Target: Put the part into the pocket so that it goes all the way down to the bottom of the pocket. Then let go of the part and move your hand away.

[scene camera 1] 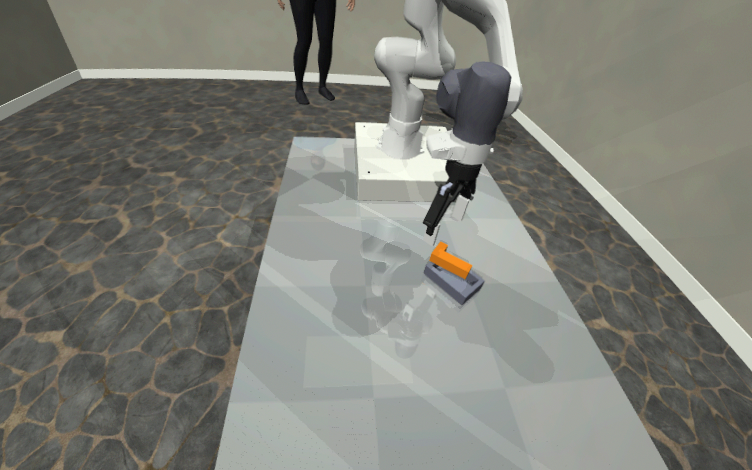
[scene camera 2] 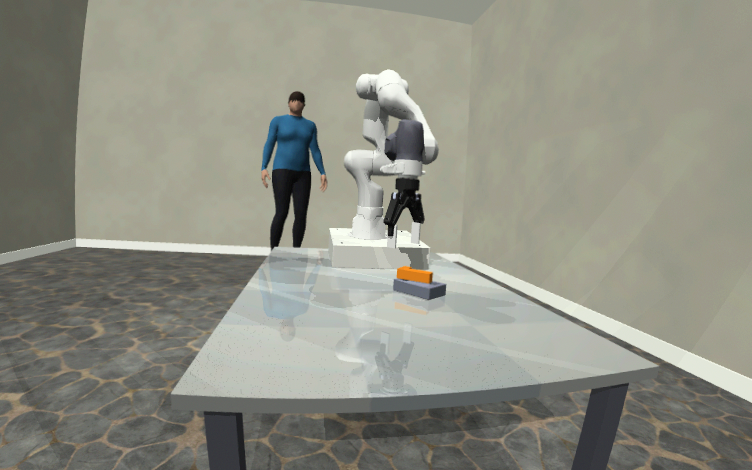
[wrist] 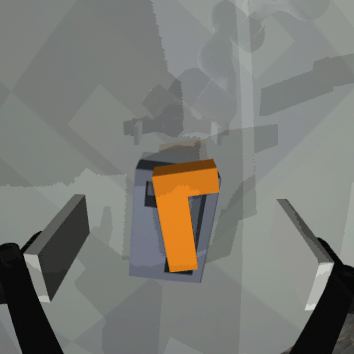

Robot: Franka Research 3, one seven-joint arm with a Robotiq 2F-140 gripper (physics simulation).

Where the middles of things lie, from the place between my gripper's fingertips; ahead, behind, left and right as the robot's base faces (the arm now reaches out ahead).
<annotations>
Right now the orange L-shaped part [scene camera 1: 439, 256] is 9 cm below my hand, 4 cm to the left of it and 2 cm ahead of it. Also, from my hand: grey pocket block [scene camera 1: 461, 289]: 12 cm below, 5 cm to the left, 5 cm ahead.
</annotations>
